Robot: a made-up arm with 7 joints.
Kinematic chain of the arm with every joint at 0, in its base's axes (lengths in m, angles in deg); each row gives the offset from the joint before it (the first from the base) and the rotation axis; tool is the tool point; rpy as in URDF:
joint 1: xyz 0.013 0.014 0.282 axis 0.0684 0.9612 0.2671
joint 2: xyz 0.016 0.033 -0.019 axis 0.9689 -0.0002 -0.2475
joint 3: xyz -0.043 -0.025 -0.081 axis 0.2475 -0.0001 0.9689
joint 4: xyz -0.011 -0.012 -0.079 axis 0.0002 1 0
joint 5: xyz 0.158 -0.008 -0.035 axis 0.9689 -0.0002 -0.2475
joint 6: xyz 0.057 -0.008 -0.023 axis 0.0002 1 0
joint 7: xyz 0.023 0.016 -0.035 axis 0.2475 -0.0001 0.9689
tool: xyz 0 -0.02 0.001 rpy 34.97 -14.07 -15.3
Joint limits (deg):
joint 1: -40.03..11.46
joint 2: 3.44..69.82
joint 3: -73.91..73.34
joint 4: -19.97..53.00
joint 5: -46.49..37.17
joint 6: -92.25..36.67
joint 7: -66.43..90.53
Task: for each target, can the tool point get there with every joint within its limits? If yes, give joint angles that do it. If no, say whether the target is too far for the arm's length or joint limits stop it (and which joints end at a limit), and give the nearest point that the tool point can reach.
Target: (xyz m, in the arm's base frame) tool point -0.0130 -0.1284 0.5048
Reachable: no: joint limits stop it (at a limit: joint 1, joint 2, joint 4, joint 6, joint 7) | nearest point 0.1206 -0.1840 0.2731 | short by 0.273 m
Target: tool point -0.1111 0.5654 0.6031
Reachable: no: too far | nearest point 0.0894 0.3516 0.4260 | short by 0.342 m
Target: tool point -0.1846 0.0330 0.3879
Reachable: no: joint limits stop it (at a limit: joint 1, joint 2, joint 3, joint 4, joint 6, joint 7) | nearest point 0.0263 0.1581 0.4472 | short by 0.252 m
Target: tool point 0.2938 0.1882 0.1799
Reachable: yes | joints -26.03 12.60 41.09 -0.79 -35.97 -25.40 60.49
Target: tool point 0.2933 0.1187 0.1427
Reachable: yes | joints -18.34 51.16 0.94 0.01 7.81 -74.15 -41.34
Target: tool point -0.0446 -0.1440 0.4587
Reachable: no: joint limits stop it (at a limit: joint 1, joint 2, joint 4, joint 6, joint 7) | nearest point 0.0608 -0.2029 0.2459 | short by 0.245 m
